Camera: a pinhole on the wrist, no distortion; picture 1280 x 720 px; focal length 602.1 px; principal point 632.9 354.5 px. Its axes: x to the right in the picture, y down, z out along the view. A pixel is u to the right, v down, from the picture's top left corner.
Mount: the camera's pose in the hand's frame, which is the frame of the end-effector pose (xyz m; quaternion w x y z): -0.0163 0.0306 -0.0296 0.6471 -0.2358 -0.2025 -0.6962
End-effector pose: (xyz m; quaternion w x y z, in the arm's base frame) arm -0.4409 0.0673 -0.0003 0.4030 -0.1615 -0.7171 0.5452
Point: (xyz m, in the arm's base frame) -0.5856 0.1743 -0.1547
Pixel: 290.0 691.3
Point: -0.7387 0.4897 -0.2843
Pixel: outside the picture
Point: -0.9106 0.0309 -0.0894
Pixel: 804.9 672.3
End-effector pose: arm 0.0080 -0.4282 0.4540 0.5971 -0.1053 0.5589 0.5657
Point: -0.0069 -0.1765 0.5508
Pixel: 739.7 507.7
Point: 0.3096 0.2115 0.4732
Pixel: 1102.8 646.2
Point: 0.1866 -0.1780 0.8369
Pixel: 910.9 48.1
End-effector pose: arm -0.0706 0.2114 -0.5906 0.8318 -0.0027 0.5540 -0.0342
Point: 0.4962 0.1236 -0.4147
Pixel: 1219.8 447.7
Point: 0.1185 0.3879 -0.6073
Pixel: 590.8 536.4
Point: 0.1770 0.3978 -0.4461
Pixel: 725.0 260.8
